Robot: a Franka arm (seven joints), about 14 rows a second.
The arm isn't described. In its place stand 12 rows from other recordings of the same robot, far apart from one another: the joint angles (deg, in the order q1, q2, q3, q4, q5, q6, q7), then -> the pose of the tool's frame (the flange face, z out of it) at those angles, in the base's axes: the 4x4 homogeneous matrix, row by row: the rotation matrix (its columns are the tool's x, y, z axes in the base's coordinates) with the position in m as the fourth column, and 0 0 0 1 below.
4.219 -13.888 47.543 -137.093 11.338 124.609 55.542 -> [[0.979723 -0.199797 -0.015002 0.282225], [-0.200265 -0.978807 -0.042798 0.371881], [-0.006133 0.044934 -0.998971 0.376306], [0 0 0 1]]
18.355 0.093 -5.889 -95.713 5.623 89.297 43.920 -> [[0.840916 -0.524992 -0.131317 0.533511], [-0.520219 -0.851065 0.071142 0.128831], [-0.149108 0.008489 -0.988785 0.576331], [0 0 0 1]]
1.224 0.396 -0.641 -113.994 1.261 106.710 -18.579 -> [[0.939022 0.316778 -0.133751 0.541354], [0.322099 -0.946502 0.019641 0.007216], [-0.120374 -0.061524 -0.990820 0.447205], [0 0 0 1]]
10.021 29.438 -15.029 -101.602 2.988 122.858 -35.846 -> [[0.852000 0.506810 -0.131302 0.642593], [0.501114 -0.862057 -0.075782 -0.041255], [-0.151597 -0.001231 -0.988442 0.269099], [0 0 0 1]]
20.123 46.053 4.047 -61.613 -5.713 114.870 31.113 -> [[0.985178 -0.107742 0.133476 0.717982], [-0.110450 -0.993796 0.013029 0.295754], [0.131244 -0.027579 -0.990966 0.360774], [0 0 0 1]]
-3.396 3.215 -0.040 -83.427 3.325 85.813 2.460 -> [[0.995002 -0.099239 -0.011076 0.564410], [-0.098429 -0.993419 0.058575 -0.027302], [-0.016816 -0.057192 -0.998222 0.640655], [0 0 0 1]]
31.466 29.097 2.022 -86.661 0.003 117.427 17.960 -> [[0.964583 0.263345 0.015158 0.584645], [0.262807 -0.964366 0.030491 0.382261], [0.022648 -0.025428 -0.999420 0.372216], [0 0 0 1]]
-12.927 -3.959 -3.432 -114.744 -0.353 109.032 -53.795 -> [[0.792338 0.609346 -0.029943 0.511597], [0.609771 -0.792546 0.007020 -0.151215], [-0.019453 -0.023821 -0.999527 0.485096], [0 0 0 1]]
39.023 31.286 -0.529 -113.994 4.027 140.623 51.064 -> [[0.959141 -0.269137 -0.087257 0.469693], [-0.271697 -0.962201 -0.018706 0.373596], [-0.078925 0.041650 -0.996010 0.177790], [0 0 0 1]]
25.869 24.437 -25.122 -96.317 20.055 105.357 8.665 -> [[0.941846 -0.262345 -0.210002 0.634035], [-0.233180 -0.960204 0.153738 0.062529], [-0.241977 -0.095830 -0.965538 0.356527], [0 0 0 1]]
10.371 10.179 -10.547 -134.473 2.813 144.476 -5.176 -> [[0.998743 0.050123 0.000437 0.514381], [0.050124 -0.998736 -0.003834 -0.003005], [0.000245 0.003851 -0.999993 0.258255], [0 0 0 1]]
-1.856 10.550 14.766 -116.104 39.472 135.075 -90.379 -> [[0.196974 0.971136 0.134520 0.584539], [0.813166 -0.238477 0.530933 0.137870], [0.547689 0.004807 -0.836668 0.378882], [0 0 0 1]]
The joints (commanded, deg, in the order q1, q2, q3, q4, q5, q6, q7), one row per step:
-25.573, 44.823, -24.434, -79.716, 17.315, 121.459, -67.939
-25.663, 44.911, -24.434, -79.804, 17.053, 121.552, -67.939
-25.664, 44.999, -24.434, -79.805, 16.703, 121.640, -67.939
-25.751, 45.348, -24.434, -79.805, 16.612, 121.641, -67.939
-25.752, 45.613, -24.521, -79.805, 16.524, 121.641, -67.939
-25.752, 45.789, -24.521, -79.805, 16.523, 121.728, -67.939
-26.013, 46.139, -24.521, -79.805, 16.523, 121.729, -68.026
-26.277, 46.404, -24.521, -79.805, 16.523, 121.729, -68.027
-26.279, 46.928, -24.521, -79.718, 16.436, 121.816, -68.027
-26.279, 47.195, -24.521, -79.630, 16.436, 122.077, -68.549
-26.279, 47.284, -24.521, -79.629, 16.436, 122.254, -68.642
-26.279, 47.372, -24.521, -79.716, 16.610, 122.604, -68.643
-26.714, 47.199, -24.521, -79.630, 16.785, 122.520, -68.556
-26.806, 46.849, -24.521, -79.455, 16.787, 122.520, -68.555
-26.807, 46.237, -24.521, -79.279, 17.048, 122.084, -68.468
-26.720, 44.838, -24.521, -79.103, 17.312, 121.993, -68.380
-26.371, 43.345, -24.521, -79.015, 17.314, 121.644, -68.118
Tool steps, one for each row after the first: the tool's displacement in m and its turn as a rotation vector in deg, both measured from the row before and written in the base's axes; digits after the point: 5 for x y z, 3 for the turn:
-0.00134, -0.00094, -0.00158, -0.111, 0.266, 0.021
-0.00021, -0.00026, -0.00092, -0.209, 0.270, 0.180
-0.00119, -0.00067, -0.00422, 0.105, 0.377, -0.040
-0.00092, -0.00054, -0.00295, 0.015, 0.327, -0.017
-0.00009, -0.00003, -0.00199, 0.007, 0.106, 0.005
-0.00273, -0.00218, -0.00423, 0.156, 0.318, -0.174
-0.00268, -0.00224, -0.00320, 0.117, 0.238, -0.263
-0.00022, 0.00004, -0.00554, 0.063, 0.418, 0.076
0.00039, -0.00031, -0.00217, -0.116, 0.040, 0.565
0.00010, -0.00019, -0.00080, -0.096, -0.024, 0.105
-0.00002, -0.00024, -0.00119, -0.098, -0.193, -0.095
-0.00325, -0.00397, 0.00260, 0.013, -0.289, -0.595
0.00048, -0.00130, 0.00555, -0.273, -0.434, -0.041
0.00122, 0.00013, 0.00806, 0.080, -0.594, -0.196
0.00307, 0.00011, 0.01821, -0.546, -1.506, -0.086
0.00423, 0.00304, 0.01832, -0.444, -1.204, 0.101

